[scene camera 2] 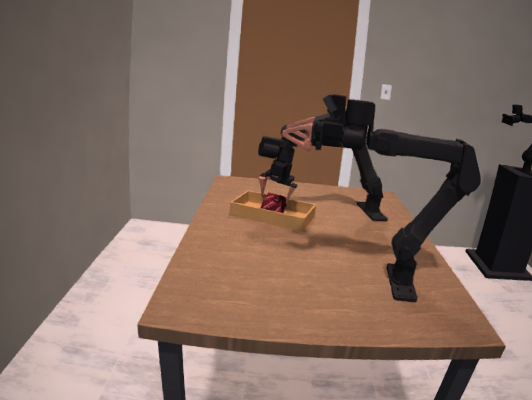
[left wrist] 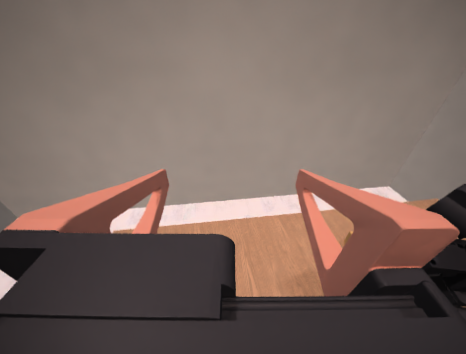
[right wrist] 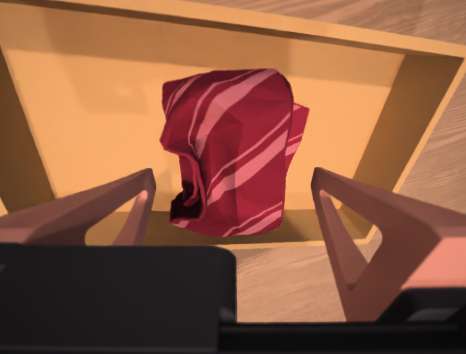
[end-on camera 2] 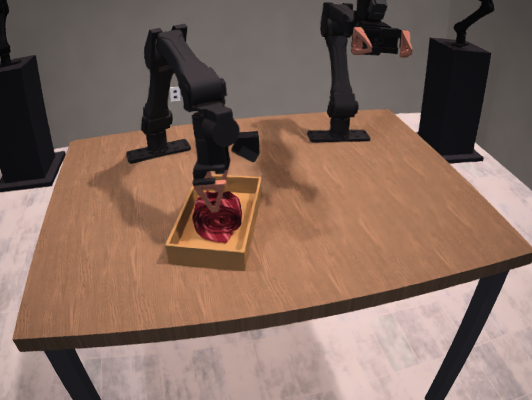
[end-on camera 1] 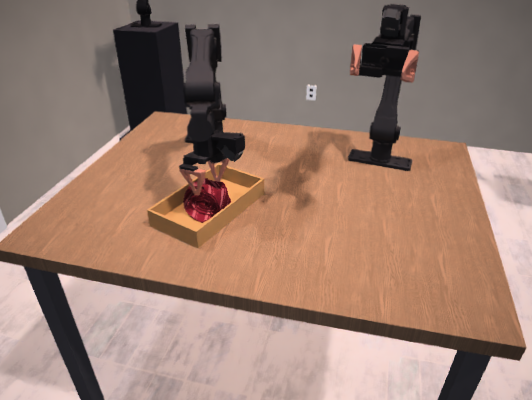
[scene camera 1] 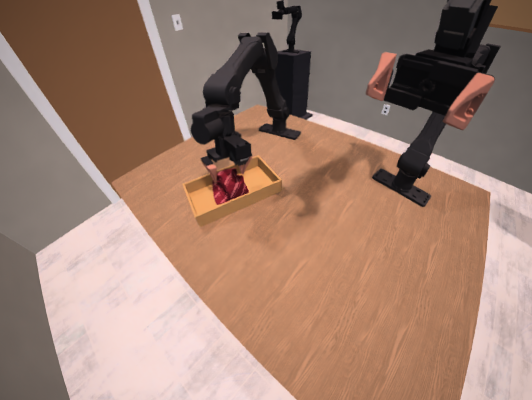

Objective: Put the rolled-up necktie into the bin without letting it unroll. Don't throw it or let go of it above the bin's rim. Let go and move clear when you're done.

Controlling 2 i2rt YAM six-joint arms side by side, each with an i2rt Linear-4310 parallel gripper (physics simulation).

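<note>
The rolled-up red striped necktie [scene camera 1: 231,189] [scene camera 2: 273,204] [end-on camera 1: 206,204] [end-on camera 2: 218,225] [right wrist: 240,150] sits inside the shallow yellow bin [scene camera 1: 260,194] [scene camera 2: 255,213] [end-on camera 1: 172,227] [end-on camera 2: 207,256]. Its spiral coil shows in both end-on views. A short end sticks out beside it in the right wrist view. My right gripper [scene camera 1: 229,177] [scene camera 2: 276,196] [end-on camera 1: 207,186] [right wrist: 233,176] is open, with one finger on each side of the necktie and a gap at both sides. My left gripper [scene camera 1: 420,97] [end-on camera 1: 383,62] [end-on camera 2: 382,42] [left wrist: 232,176] is open and empty, high above the table and away from the bin.
The bin's walls stand close around the right fingers. The wooden table [scene camera 1: 350,280] [scene camera 2: 300,290] [end-on camera 1: 350,240] [end-on camera 2: 375,210] carries both arm bases. Dark pedestals [end-on camera 1: 150,75] [end-on camera 2: 455,95] with small arms stand beyond the table.
</note>
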